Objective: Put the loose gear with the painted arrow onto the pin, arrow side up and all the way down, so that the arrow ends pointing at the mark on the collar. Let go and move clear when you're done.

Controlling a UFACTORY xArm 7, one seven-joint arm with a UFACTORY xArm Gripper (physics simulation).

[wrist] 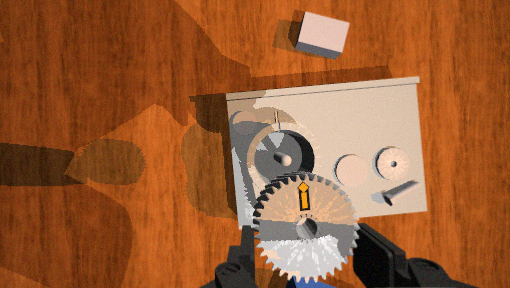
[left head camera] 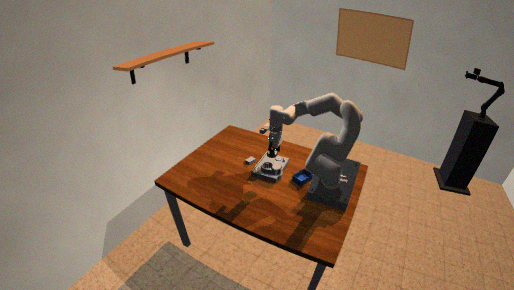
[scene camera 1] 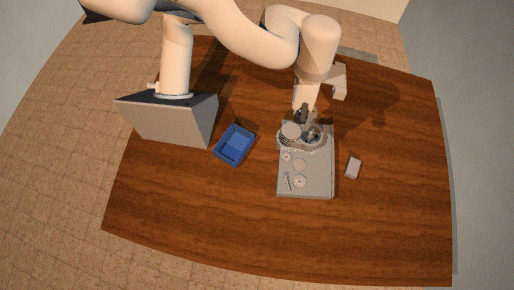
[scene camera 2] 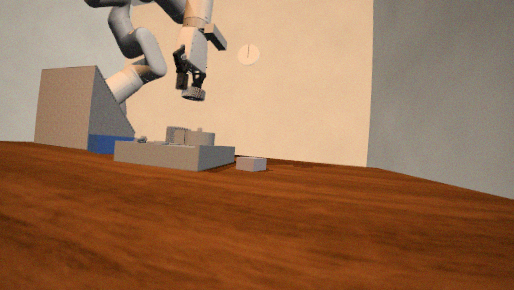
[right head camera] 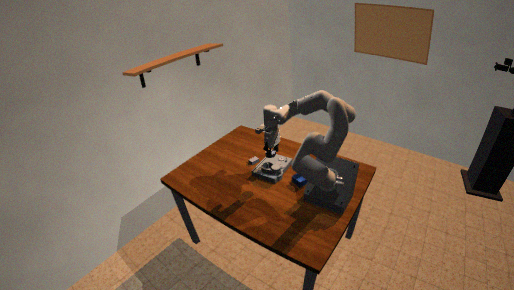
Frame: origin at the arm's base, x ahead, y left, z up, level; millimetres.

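Seen in the pictures: gripper, between the fingertips: (wrist: pixel 303 247) (left head camera: pixel 274 153) (scene camera 1: pixel 300 111) (scene camera 2: pixel 188 93) (right head camera: pixel 272 154); arm's base, origin of its link: (scene camera 1: pixel 173 95) (scene camera 2: pixel 95 104) (right head camera: pixel 328 180).
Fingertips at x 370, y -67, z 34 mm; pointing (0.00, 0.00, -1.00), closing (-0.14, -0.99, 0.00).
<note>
Pixels of each thing's middle, then the offset from my fingertips to it. "spot": a spot on its surface instead.
- loose gear, middle of its body: (wrist: pixel 302 221) (scene camera 1: pixel 305 112) (scene camera 2: pixel 193 94) 15 mm ahead, 2 mm right, 2 mm down
- grey base, middle of its body: (wrist: pixel 329 159) (scene camera 2: pixel 184 142) (scene camera 1: pixel 305 155) (right head camera: pixel 273 164) (left head camera: pixel 272 164) 35 mm ahead, 71 mm right, 134 mm down
- gear's yellow painted arrow, middle of its body: (wrist: pixel 304 200) 32 mm ahead, 4 mm right, 10 mm up
- pin, middle of its body: (wrist: pixel 280 158) (scene camera 2: pixel 198 143) 46 mm ahead, 11 mm right, 134 mm down
- round collar, a spot on its surface: (wrist: pixel 253 157) spot: 54 mm ahead, 22 mm left, 105 mm down
- collar mark, a spot on its surface: (wrist: pixel 277 118) spot: 95 mm ahead, 15 mm right, 141 mm down
- toothed fixed gear, a spot on its surface: (scene camera 2: pixel 175 134) spot: 5 mm back, 42 mm right, 117 mm down
- bolt, middle of its body: (wrist: pixel 403 192) 20 mm back, 155 mm right, 136 mm down
- pale block, middle of its body: (wrist: pixel 321 36) (scene camera 2: pixel 251 163) (scene camera 1: pixel 352 168) 199 mm ahead, 95 mm right, 166 mm down
- blue bin, middle of its body: (scene camera 1: pixel 233 145) (scene camera 2: pixel 115 144) (right head camera: pixel 302 178) (left head camera: pixel 302 177) 182 mm back, 35 mm right, 156 mm down
My gripper (wrist: pixel 303 247) (scene camera 2: pixel 191 83) (scene camera 1: pixel 304 114) is shut on the loose gear (wrist: pixel 282 212) (scene camera 2: pixel 193 94), held above the grey base (wrist: pixel 325 115) (scene camera 1: pixel 317 180) (scene camera 2: pixel 155 155). The gear's yellow painted arrow (wrist: pixel 304 198) faces the wrist camera and points toward the top of that view. The pin (wrist: pixel 284 159) (scene camera 2: pixel 200 130) stands inside the round collar (wrist: pixel 253 157) (scene camera 2: pixel 204 139), apart from the gear and up-left of its bore in the wrist view. The collar mark (wrist: pixel 277 118) is a thin line above the pin in that view. The gear covers the collar's lower part there.
A toothed fixed gear (scene camera 1: pixel 291 131) (scene camera 2: pixel 175 134) stands beside the collar. Small discs (wrist: pixel 351 170) (wrist: pixel 392 163) and a bolt (wrist: pixel 402 192) lie on the base. A pale block (wrist: pixel 324 33) (scene camera 1: pixel 352 167) (scene camera 2: pixel 251 164) and a blue bin (scene camera 1: pixel 236 144) (left head camera: pixel 302 177) are on the table.
</note>
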